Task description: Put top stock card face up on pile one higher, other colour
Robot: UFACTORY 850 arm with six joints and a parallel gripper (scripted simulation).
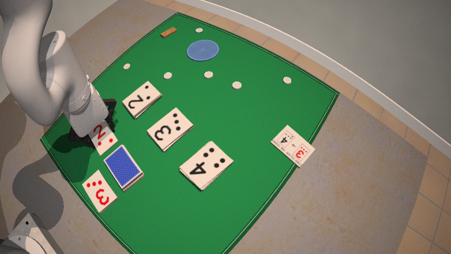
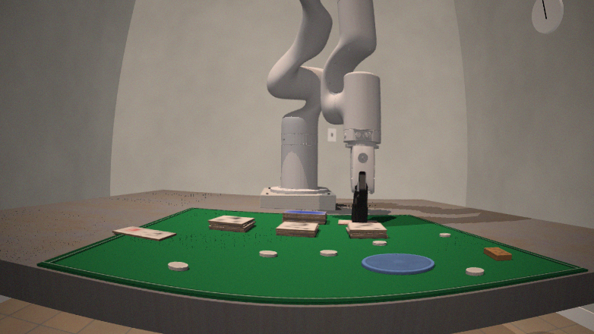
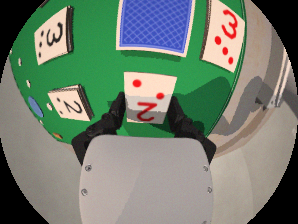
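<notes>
Now: the card 1 cm below my hand. Round my hand: green card cloth: 15 cm ahead, 13 cm to the right, 3 cm below.
</notes>
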